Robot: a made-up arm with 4 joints. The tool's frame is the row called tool.
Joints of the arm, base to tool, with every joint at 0 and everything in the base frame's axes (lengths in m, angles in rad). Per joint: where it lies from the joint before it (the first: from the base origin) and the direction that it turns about. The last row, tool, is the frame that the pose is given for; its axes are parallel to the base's.
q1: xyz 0 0 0.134 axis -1 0 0
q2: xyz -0.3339 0.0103 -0.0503 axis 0 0 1
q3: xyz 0.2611 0.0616 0.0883 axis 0 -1 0
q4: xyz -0.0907 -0.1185 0.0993 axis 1 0 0
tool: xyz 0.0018 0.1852 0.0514
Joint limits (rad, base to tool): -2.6..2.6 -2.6..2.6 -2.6..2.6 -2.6..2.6
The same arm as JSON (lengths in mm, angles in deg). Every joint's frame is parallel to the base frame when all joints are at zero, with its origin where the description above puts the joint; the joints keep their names.
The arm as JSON. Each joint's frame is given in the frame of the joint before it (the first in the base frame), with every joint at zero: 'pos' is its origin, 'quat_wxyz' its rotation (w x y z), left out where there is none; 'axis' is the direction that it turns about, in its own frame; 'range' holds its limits. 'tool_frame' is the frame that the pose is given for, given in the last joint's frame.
{"length_unit": "mm", "angle_unit": "deg", "joints": [
  {"joint": "q1", "pos": [0.0, 0.0, 134.0], "axis": [-1.0, 0.0, 0.0], "range": [-148.97, 148.97]},
  {"joint": "q2", "pos": [-333.9, 10.3, -50.3], "axis": [0.0, 0.0, 1.0], "range": [-148.97, 148.97]},
  {"joint": "q3", "pos": [261.1, 61.6, 88.3], "axis": [0.0, -1.0, 0.0], "range": [-148.97, 148.97]},
  {"joint": "q4", "pos": [-90.7, -118.5, 99.3], "axis": [1.0, 0.0, 0.0], "range": [-148.97, 148.97]}
], "tool_frame": {"pos": [1.8, 185.2, 51.4]}}

